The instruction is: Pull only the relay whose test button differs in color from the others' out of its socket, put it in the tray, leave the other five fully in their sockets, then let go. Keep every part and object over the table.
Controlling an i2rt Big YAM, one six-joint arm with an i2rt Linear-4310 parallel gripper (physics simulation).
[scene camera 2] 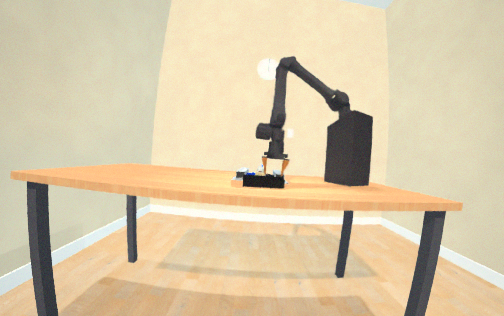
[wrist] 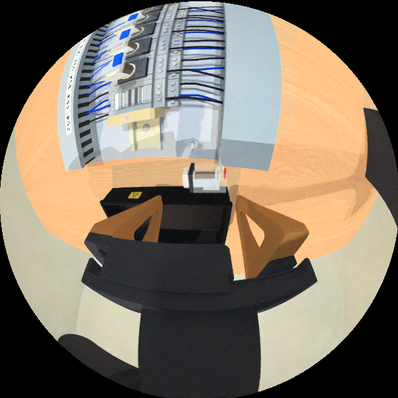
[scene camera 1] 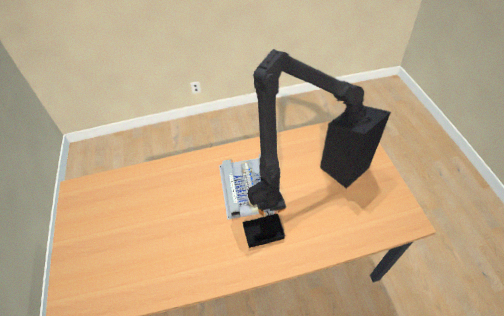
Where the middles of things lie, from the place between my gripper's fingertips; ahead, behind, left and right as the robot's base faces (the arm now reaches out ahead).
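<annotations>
That grey panel (scene camera 1: pixel 245 210) I can see is 4 cm below my hand, 19 cm to the right of it and 4 cm ahead of it.
</annotations>
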